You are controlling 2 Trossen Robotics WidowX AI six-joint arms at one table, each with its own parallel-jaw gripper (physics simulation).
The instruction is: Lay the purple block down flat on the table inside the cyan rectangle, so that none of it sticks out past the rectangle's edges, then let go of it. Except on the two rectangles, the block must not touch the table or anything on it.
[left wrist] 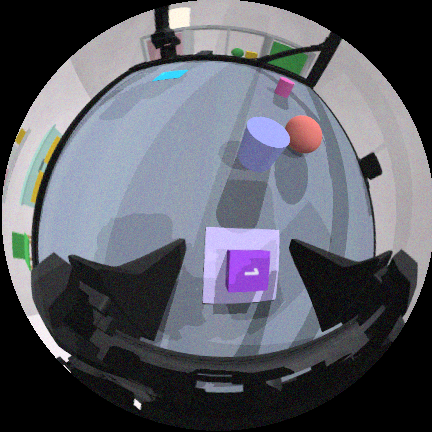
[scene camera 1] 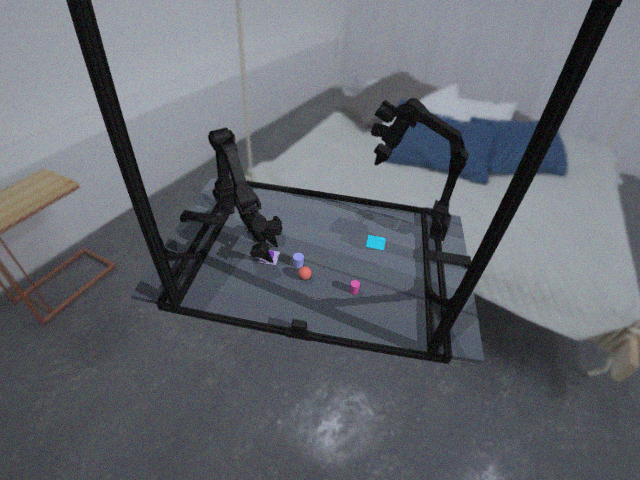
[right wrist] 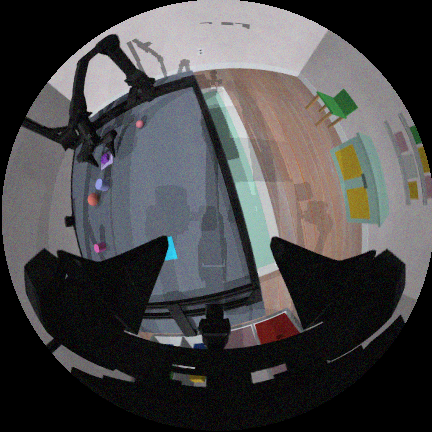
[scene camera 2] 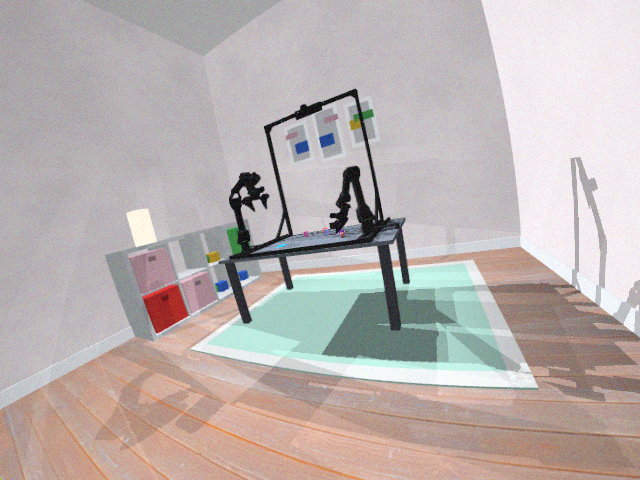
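Where they show: left gripper, fingertip midpoint: (left wrist: 239, 244) (scene camera 1: 274, 254) (right wrist: 105, 161) (scene camera 2: 338, 231); right gripper, fingertip midpoint: (scene camera 1: 379, 159) (right wrist: 220, 241) (scene camera 2: 260, 210); left arm's base at its link origin: (scene camera 1: 225, 206) (right wrist: 149, 93) (scene camera 2: 369, 231); right arm's base at its link origin: (left wrist: 168, 56) (scene camera 1: 437, 234) (right wrist: 214, 310) (scene camera 2: 246, 250).
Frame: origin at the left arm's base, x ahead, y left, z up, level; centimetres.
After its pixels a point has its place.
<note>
The purple block (scene camera 1: 270, 254) {x 11.0, y -34.1, z 0.0 cm} (left wrist: 248, 270) {x 10.7, y -33.5, z 0.0 cm}, marked 1 on top, sits on the lilac rectangle (left wrist: 215, 287) {x 10.0, y -30.5, z -1.8 cm}, towards its lower right in the left wrist view. My left gripper (scene camera 1: 274, 252) {x 12.7, y -33.9, z -0.7 cm} (left wrist: 239, 244) {x 12.7, y -33.9, z -0.7 cm} is open and low over the block, which shows between the spread fingers, a little nearer the palm than the tips. In scene camera 1 the fingers partly hide the block. The cyan rectangle (scene camera 1: 375, 242) {x 54.4, y -39.0, z -1.8 cm} (scene camera 2: 280, 245) {x 55.3, y -38.8, z -1.4 cm} (left wrist: 170, 75) {x 52.9, y -38.7, z -1.8 cm} (right wrist: 171, 250) {x 56.8, y -37.3, z -1.8 cm} lies bare on the table at the right in scene camera 1. My right gripper (scene camera 2: 260, 208) {x 60.5, y -20.8, z 26.1 cm} (right wrist: 220, 241) {x 60.5, y -20.8, z 26.1 cm} is open, empty and high above the table.
A periwinkle cylinder (scene camera 1: 298, 259) {x 19.7, y -41.8, z 2.2 cm} (left wrist: 262, 145) {x 18.8, y -38.8, z 1.9 cm} stands near the lilac rectangle, beside a red ball (scene camera 1: 304, 273) {x 19.5, y -49.1, z 2.3 cm} (left wrist: 303, 134) {x 19.3, y -45.5, z 1.7 cm}. A pink cylinder (scene camera 1: 355, 287) {x 34.4, y -60.5, z 1.9 cm} (left wrist: 284, 87) {x 33.9, y -57.9, z 0.5 cm} stands farther off. A small pink ball (right wrist: 139, 124) {x 14.9, y -14.3, z 0.5 cm} lies near the left arm's base. A black frame edges the table.
</note>
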